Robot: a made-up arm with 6 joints.
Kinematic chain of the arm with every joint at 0, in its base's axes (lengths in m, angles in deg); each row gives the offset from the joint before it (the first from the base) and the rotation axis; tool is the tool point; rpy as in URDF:
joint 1: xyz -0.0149 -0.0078 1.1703 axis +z
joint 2: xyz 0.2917 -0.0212 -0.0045 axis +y
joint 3: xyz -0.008 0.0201 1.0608 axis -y
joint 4: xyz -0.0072 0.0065 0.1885 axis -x
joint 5: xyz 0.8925 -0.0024 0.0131 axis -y
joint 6: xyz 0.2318 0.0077 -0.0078 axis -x
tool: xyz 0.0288 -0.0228 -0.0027 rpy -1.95 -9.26 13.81
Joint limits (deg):
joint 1: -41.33..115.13
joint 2: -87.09..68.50
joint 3: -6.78..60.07
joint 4: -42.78..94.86
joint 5: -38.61..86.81
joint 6: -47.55..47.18
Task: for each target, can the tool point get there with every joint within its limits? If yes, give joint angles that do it. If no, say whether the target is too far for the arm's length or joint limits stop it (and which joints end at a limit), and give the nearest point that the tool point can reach.
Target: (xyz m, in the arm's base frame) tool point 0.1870 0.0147 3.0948
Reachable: yes | joints 17.19 -33.76 17.48 -18.02 18.24 4.95
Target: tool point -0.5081 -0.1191 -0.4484
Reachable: no: joint limits stop it (at a limit: joint 1, joint 2, joint 3, joint 5, joint 6) | nearest point -0.7269 1.3939 0.5309 | short by 1.815 m
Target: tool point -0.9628 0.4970 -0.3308
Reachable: no: joint limits stop it (at a limit: joint 1, joint 2, joint 3, joint 5, joint 6) | nearest point -0.7735 1.3915 0.5355 | short by 1.260 m
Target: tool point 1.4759 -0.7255 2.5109
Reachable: yes | joints -25.27 14.00 21.05 13.98 -7.73 38.63
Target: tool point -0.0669 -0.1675 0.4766
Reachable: no: joint limits stop it (at a limit: joint 1, joint 2, joint 3, joint 5, joint 6) | nearest point 1.1541 -1.0507 0.5296 | short by 1.508 m
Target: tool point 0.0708 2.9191 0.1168
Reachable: no: too far | nearest point 0.0482 2.1477 0.7918 | short by 1.025 m
